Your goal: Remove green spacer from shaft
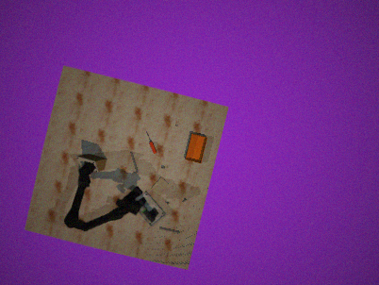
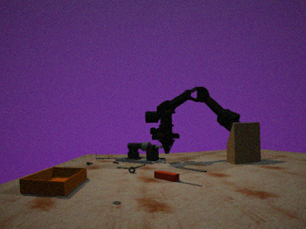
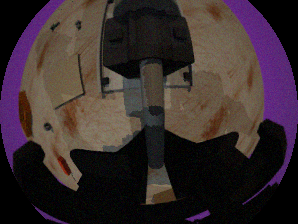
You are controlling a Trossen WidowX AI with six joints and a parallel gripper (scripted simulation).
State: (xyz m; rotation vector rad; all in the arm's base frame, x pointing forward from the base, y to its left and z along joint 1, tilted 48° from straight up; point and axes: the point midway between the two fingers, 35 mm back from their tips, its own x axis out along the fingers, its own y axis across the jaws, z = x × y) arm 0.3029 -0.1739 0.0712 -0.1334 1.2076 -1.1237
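My gripper tip is 6 cm short of the shaft, 4 cm to the left of it and 3 cm below it. The rest, counted from my gripper tip: red-handled screwdriver 40 cm to the left, 4 cm below, 4 cm ahead; green spacer 11 cm ahead, 8 cm to the right, 3 cm above; orange tray 43 cm to the left, 39 cm ahead, 4 cm below.
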